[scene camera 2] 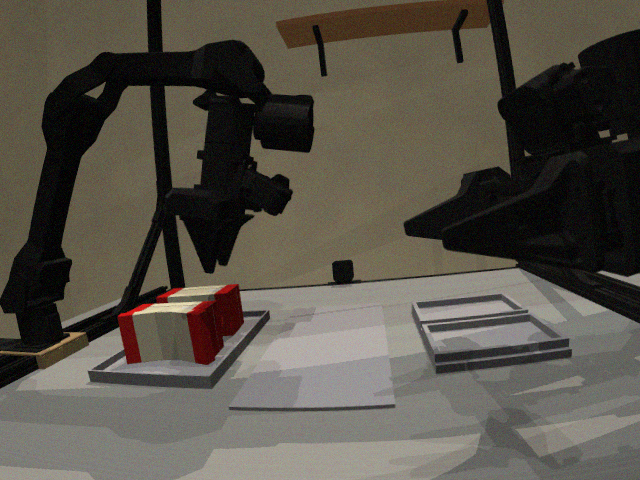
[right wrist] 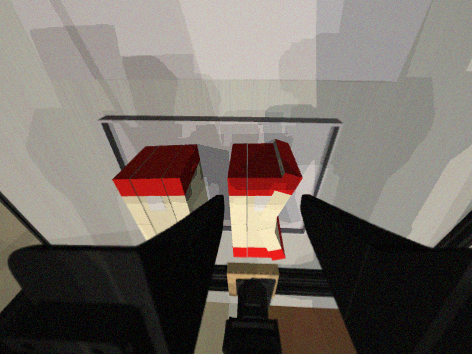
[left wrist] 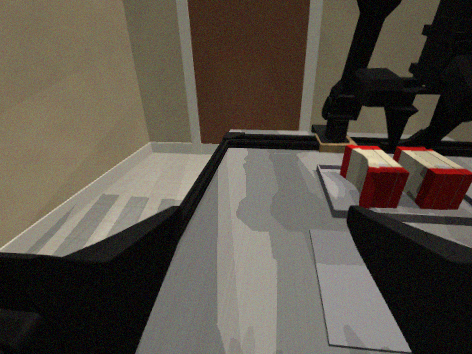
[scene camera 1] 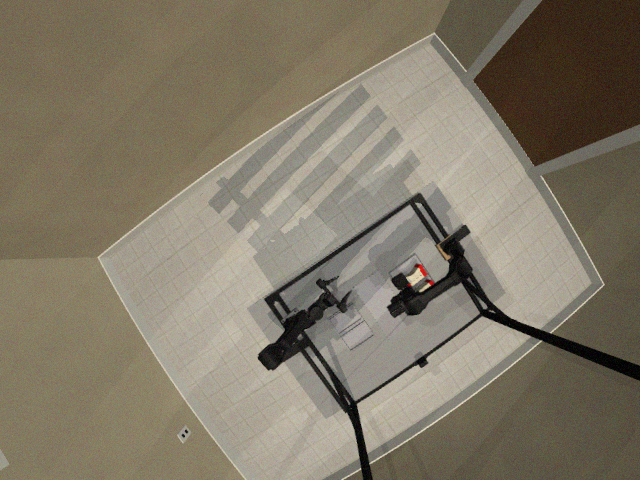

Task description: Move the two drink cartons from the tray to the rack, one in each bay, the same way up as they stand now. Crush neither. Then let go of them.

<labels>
same spot on pale mat: [scene camera 2: 333, 358] = [scene camera 1: 375, 297]
</labels>
